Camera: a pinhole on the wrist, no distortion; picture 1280 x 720 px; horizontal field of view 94.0 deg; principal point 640.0 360.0 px. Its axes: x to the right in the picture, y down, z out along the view. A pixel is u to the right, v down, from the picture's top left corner.
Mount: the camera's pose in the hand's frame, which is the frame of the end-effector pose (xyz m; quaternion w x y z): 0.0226 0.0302 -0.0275 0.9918 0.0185 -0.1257 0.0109
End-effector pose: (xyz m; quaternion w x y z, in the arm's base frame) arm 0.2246 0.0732 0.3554 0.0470 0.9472 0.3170 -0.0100
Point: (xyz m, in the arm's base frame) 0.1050 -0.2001 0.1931
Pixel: 177.2 615.3
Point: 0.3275 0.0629 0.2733
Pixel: 1183.9 588.9
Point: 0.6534 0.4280 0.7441
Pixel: behind the camera
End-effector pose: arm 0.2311 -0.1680 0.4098 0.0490 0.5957 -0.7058 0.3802
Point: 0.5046 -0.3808 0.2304
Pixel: 749.1 96.0
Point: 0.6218 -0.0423 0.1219
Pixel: 192.7 40.7
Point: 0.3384 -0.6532 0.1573
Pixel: 1063.8 371.0
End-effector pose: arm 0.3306 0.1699 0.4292 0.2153 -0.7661 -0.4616 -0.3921
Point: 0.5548 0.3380 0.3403
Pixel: 932.9 567.6
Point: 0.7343 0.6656 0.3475
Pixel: 1158.3 475.4
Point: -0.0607 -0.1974 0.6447
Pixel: behind the camera
